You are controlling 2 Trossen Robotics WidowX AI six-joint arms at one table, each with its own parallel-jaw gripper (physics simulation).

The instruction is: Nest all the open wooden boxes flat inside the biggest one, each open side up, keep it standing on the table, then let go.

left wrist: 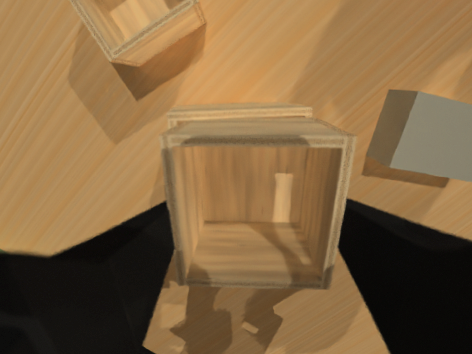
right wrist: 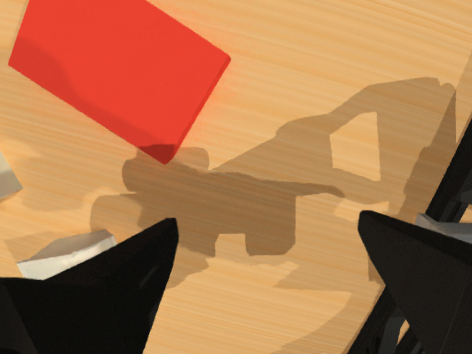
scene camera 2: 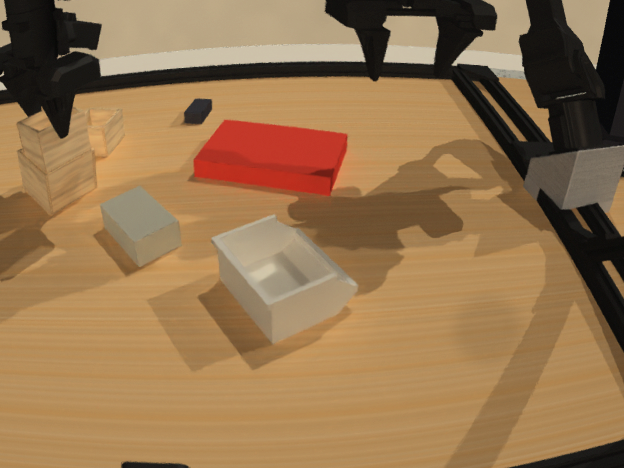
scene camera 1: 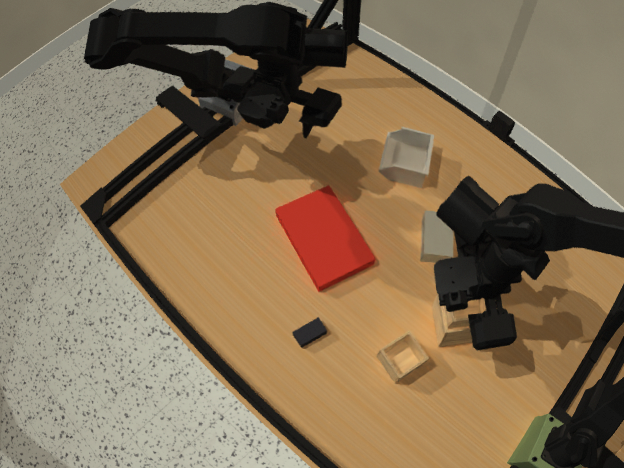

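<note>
My left gripper [scene camera 1: 473, 317] [scene camera 2: 45, 123] [left wrist: 252, 206] is shut on a wooden box [scene camera 2: 55, 143] [left wrist: 240, 185], held open side up by opposite walls. The biggest wooden box [scene camera 1: 456, 339] [scene camera 2: 57, 182] [left wrist: 240, 111] stands on the table directly beneath, largely hidden by the held box in the left wrist view. The held box's bottom is at about the lower box's rim; whether it enters cannot be told. The small wooden box [scene camera 1: 388, 365] [scene camera 2: 98, 141] [left wrist: 165, 42] stands open side up nearby. My right gripper [scene camera 1: 272, 128] [scene camera 2: 408, 76] [right wrist: 267, 224] is open and empty above the table.
A grey block [scene camera 1: 437, 236] [scene camera 2: 141, 221] [left wrist: 435, 135] lies near the boxes. A white open bin [scene camera 1: 405, 153] [scene camera 2: 302, 312] [right wrist: 70, 257], a red box [scene camera 1: 325, 236] [scene camera 2: 272, 146] [right wrist: 115, 65] and a dark block [scene camera 1: 309, 332] [scene camera 2: 198, 110] are also on the table. Black rails edge it.
</note>
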